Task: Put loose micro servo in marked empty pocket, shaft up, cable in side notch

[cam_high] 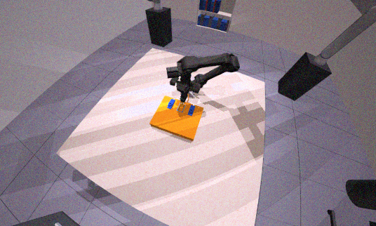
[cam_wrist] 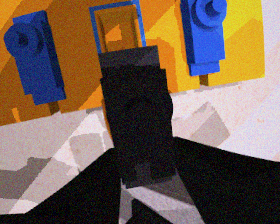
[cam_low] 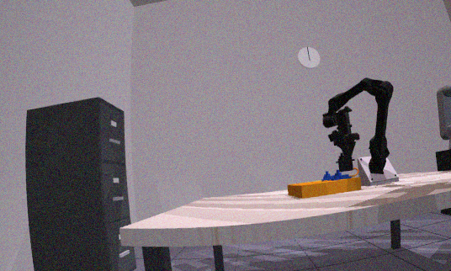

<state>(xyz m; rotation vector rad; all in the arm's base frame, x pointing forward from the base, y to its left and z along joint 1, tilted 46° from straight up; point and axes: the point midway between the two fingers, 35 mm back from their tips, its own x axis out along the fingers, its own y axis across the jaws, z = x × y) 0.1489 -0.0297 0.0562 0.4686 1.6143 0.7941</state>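
Now: gripper tip 170 mm short of the orange deck, 100 mm above it and 30 mm to the right of it.
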